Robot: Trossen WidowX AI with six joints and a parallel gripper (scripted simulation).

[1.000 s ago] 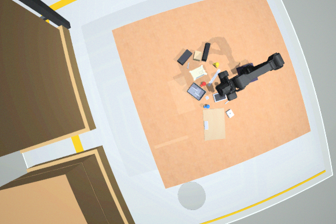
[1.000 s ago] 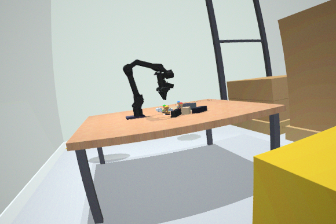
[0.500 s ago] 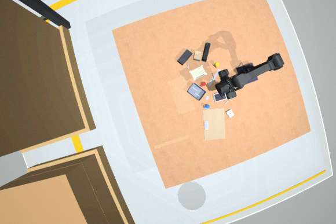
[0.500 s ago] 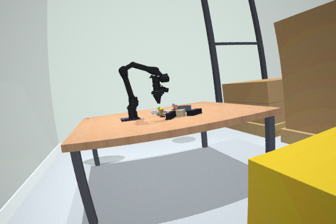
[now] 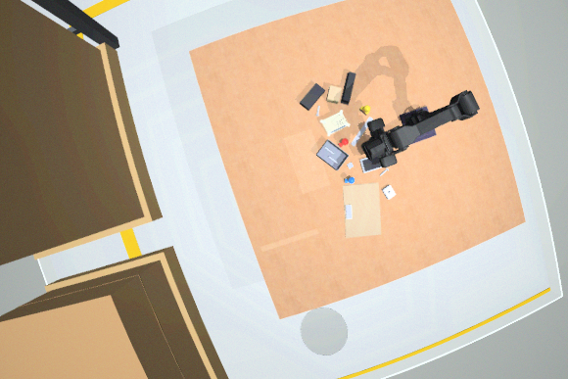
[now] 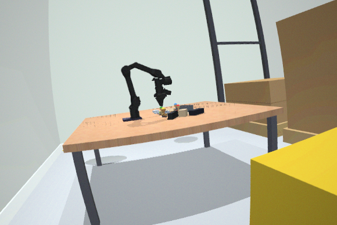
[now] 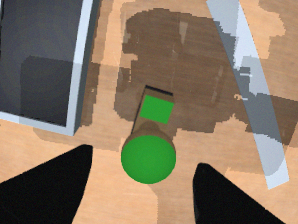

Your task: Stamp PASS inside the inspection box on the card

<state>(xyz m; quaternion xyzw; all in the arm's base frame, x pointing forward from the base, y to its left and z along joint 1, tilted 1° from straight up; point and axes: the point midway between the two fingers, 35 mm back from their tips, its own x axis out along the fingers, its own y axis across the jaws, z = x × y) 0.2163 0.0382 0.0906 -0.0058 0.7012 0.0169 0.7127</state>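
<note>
The dark ink pad lies 70 mm to the left of my gripper tip, 60 mm below it and 20 mm ahead of it. The rest, counted from my gripper tip: red-topped stamp: 120 mm ahead, 50 mm to the right, 40 mm below; grey bar: 70 mm to the right, 60 mm below, 20 mm ahead; white card: 140 mm to the right, 120 mm ahead, 70 mm below.
</note>
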